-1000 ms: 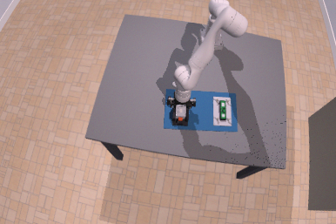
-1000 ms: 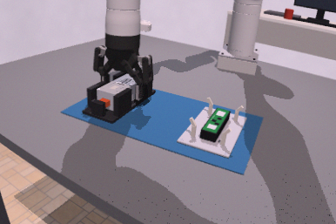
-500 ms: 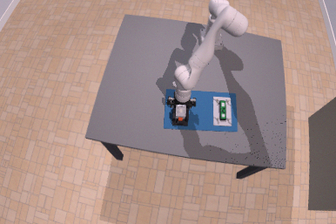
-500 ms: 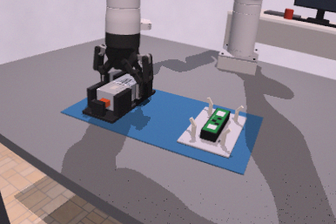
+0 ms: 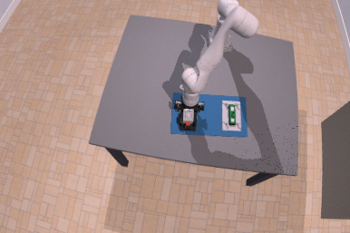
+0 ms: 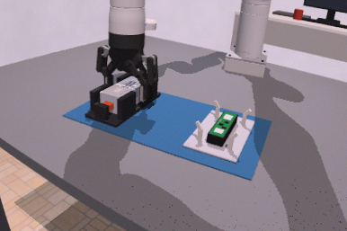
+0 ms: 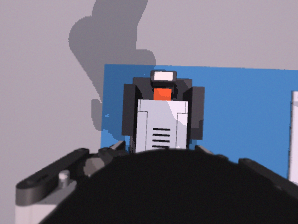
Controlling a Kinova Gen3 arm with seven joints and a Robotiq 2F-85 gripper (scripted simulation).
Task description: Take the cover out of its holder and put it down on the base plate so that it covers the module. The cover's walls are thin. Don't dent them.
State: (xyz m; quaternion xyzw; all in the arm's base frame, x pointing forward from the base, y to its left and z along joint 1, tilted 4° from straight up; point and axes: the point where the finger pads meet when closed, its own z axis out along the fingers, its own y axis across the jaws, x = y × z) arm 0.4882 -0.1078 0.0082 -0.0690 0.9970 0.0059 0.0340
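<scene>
My gripper is now right at the light grey cover.
</scene>
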